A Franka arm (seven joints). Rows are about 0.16 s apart.
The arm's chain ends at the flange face. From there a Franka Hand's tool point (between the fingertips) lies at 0.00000 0.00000 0.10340 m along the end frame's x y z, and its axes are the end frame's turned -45 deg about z.
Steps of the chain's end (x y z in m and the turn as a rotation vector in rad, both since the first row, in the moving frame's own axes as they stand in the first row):
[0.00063 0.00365 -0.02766 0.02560 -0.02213 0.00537]
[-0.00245 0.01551 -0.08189 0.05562 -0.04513 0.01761]
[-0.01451 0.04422 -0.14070 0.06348 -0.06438 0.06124]
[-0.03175 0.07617 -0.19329 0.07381 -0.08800 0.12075]
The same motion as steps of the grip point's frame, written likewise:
[-0.00187 -0.00046 -0.02772 0.03375 0.00245 0.00537]
[-0.01187 0.00188 -0.08216 0.07124 0.00742 0.01761]
[-0.04131 0.01168 -0.14112 0.09041 -0.00064 0.06124]
[-0.07663 0.01957 -0.19397 0.11442 -0.01003 0.12075]

